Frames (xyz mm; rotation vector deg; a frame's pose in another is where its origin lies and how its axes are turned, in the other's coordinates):
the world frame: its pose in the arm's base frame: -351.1 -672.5 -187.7 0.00 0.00 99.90
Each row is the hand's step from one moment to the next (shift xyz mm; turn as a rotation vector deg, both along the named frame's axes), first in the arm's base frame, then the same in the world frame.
Working: the arm's base frame: its pose in the world frame: 602.1 -461.5 187.7 0.00 0.00 -99.90

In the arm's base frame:
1: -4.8 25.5 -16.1 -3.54 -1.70 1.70
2: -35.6 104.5 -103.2 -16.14 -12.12 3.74
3: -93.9 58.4 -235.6 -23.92 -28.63 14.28
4: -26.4 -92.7 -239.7 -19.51 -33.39 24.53
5: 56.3 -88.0 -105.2 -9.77 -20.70 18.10
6: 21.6 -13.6 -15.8 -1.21 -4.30 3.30
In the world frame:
1: 25.9 0.3 -16.1 -1.07 3.78 1.70
2: 109.1 17.1 -103.2 -9.16 17.98 3.74
3: 73.7 82.5 -235.6 -24.09 28.49 14.28
4: -86.8 41.9 -239.7 -29.54 24.96 24.53
5: -96.4 -40.3 -105.2 -18.71 13.18 18.10
6: -17.1 -18.9 -15.8 -4.03 1.93 3.30

